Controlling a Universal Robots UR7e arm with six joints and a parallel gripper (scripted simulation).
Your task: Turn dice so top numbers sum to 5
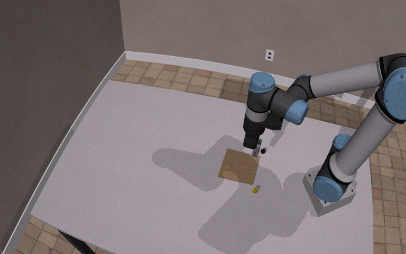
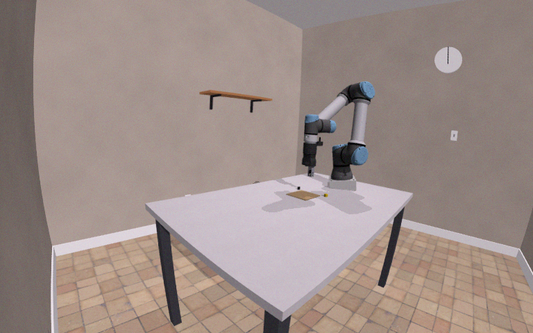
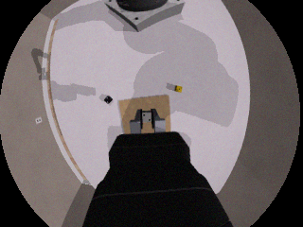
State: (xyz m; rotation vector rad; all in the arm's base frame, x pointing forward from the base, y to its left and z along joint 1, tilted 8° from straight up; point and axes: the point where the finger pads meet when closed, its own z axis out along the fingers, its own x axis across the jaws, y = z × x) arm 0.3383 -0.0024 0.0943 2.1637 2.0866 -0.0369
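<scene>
My gripper is now 120 mm above the mat and 50 mm short of it. Also, from my hand: black die: 120 mm below, 100 mm to the right, 30 mm behind; white die: 10 mm below; yellow die: 120 mm below, 90 mm to the left, 40 mm behind.
</scene>
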